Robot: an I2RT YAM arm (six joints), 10 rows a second.
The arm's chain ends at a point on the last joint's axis. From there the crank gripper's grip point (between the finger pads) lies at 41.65 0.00 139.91 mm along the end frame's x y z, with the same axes.
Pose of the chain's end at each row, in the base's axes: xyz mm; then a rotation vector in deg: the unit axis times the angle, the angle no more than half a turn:
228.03 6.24 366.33 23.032 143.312 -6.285
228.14 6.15 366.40 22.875 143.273 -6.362
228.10 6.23 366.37 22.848 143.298 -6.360
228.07 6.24 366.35 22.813 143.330 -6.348
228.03 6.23 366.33 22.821 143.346 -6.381
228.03 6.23 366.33 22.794 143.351 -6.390
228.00 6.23 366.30 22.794 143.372 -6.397
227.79 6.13 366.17 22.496 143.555 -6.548
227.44 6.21 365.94 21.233 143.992 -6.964
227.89 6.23 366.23 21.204 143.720 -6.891
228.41 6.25 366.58 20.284 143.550 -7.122
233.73 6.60 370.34 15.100 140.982 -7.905
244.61 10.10 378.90 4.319 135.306 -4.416
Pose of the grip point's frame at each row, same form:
272.54 -6.43 227.88 23.032 143.312 -6.285
272.77 -6.68 228.01 22.875 143.273 -6.362
272.68 -6.59 227.96 22.848 143.298 -6.360
272.60 -6.55 227.92 22.813 143.330 -6.348
272.50 -6.61 227.89 22.821 143.346 -6.381
272.50 -6.63 227.89 22.794 143.351 -6.390
272.42 -6.63 227.84 22.794 143.372 -6.397
271.83 -6.95 227.61 22.496 143.555 -6.548
270.74 -7.51 227.21 21.233 143.992 -6.964
271.87 -7.46 227.71 21.204 143.720 -6.891
273.03 -7.97 228.32 20.284 143.550 -7.122
285.77 -9.95 234.96 15.100 140.982 -7.905
312.81 0.49 250.19 4.319 135.306 -4.416

